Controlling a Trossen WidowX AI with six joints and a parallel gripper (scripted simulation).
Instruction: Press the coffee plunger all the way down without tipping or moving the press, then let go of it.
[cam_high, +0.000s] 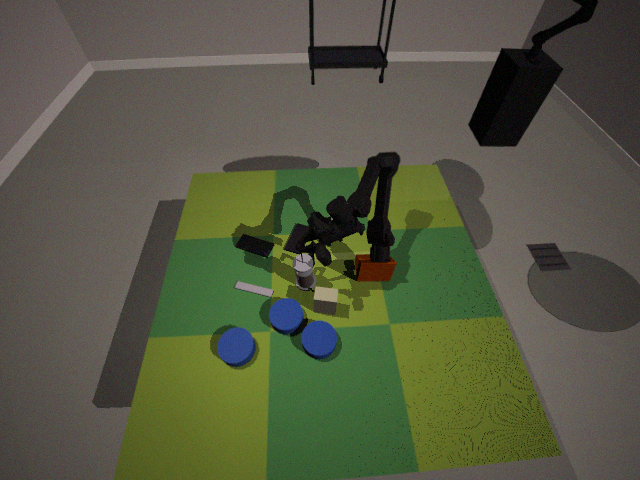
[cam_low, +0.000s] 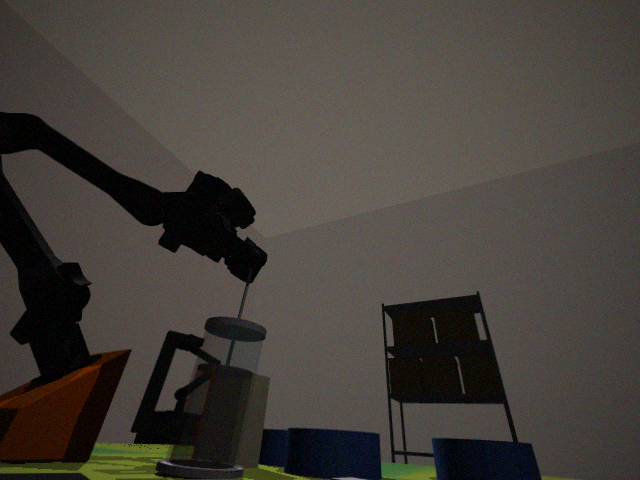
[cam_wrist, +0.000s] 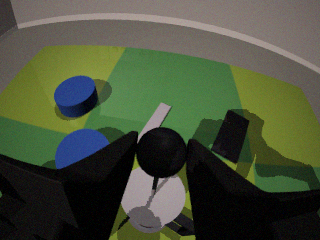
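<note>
My gripper tip is 120 mm above the coffee press, 20 mm to the left of it and 20 mm past it. Also, from my gripper tip: cream block (190 mm below, 110 mm to the left, 90 mm behind).
</note>
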